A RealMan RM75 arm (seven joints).
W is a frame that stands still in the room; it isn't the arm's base.
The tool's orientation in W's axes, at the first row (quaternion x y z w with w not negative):
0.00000 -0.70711 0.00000 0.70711
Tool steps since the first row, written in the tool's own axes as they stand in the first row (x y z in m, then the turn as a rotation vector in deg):
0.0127 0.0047 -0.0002 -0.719 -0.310 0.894
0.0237 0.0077 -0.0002 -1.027 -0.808 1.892
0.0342 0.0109 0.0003 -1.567 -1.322 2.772
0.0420 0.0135 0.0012 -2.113 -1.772 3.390
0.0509 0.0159 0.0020 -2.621 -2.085 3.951
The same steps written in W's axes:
0.0002 0.0047 0.0127 -0.894 -0.310 -0.719
0.0002 0.0077 0.0237 -1.892 -0.808 -1.027
-0.0003 0.0109 0.0342 -2.772 -1.322 -1.567
-0.0012 0.0135 0.0420 -3.390 -1.772 -2.113
-0.0020 0.0159 0.0509 -3.951 -2.085 -2.621

